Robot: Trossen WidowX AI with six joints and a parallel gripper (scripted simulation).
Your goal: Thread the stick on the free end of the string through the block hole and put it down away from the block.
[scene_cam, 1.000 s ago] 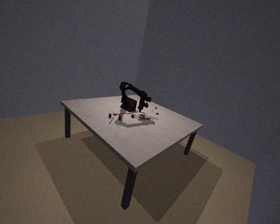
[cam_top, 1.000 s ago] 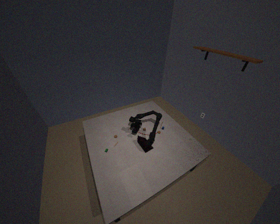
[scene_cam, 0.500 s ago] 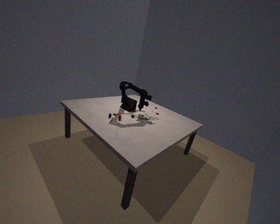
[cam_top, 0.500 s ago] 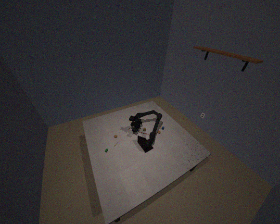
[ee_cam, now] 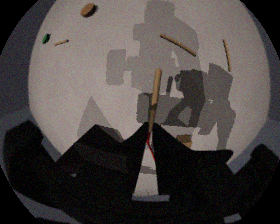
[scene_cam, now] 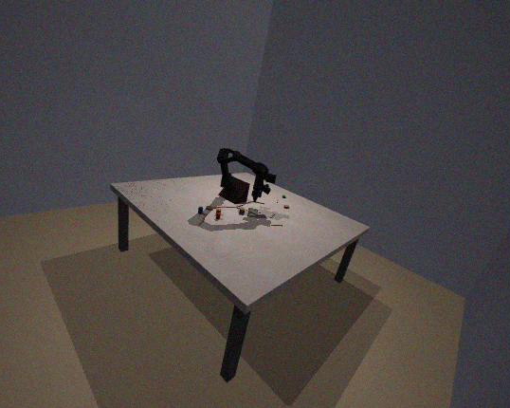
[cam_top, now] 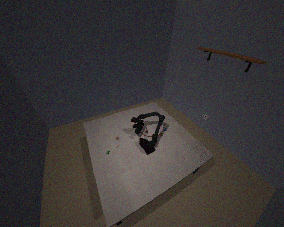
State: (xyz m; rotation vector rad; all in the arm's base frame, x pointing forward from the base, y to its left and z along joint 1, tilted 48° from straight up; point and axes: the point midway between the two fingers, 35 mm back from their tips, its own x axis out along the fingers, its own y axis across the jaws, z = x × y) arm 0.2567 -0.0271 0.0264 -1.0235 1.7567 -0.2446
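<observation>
The wooden block lies 1 cm behind my gripper tip, 12 cm to the right of it and 4 cm below it. Round my gripper tip: button: 17 cm behind, 26 cm to the right, 5 cm below; then thin wooden stick: 1 cm ahead, 1 cm to the left; then orange disc: 12 cm ahead, 27 cm to the left, 5 cm below.
</observation>
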